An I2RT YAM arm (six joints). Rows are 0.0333 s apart.
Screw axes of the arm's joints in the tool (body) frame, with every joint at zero. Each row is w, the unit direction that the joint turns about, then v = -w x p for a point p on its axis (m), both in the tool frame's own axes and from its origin. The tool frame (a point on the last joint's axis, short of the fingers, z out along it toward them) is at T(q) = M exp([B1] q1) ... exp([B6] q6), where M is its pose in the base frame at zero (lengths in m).
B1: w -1 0 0 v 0 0.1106 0
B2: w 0 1 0 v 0.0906 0 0.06
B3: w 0 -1 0 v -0.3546 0 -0.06
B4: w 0 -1 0 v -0.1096 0 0
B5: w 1 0 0 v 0 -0.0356 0
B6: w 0 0 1 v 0 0 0
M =
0 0 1 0.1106
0 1 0 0
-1 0 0 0.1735
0 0 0 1
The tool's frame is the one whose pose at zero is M.
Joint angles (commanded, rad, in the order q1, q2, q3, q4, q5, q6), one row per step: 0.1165 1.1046 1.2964 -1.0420 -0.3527 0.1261; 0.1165 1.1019 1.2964 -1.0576 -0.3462 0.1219; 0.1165 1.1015 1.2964 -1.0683 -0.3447 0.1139; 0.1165 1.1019 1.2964 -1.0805 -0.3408 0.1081; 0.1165 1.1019 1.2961 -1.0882 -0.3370 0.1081; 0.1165 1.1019 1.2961 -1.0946 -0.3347 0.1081; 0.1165 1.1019 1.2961 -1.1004 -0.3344 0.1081; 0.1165 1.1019 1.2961 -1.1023 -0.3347 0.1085
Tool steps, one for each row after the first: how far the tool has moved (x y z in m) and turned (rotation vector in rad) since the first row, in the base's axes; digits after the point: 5 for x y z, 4 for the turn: -0.00188 -0.00044 -0.00067 -0.0088 0.0105 -0.0013; -0.00284 -0.00060 -0.00136 -0.0157 0.0173 0.0035; -0.00369 -0.00083 -0.00230 -0.0233 0.0272 0.0052; -0.00428 -0.00103 -0.00294 -0.0271 0.0348 0.0029; -0.00479 -0.00117 -0.00340 -0.0296 0.0410 0.0015; -0.00528 -0.00123 -0.00378 -0.0305 0.0467 0.0014; -0.00544 -0.00124 -0.00391 -0.0303 0.0488 0.0013
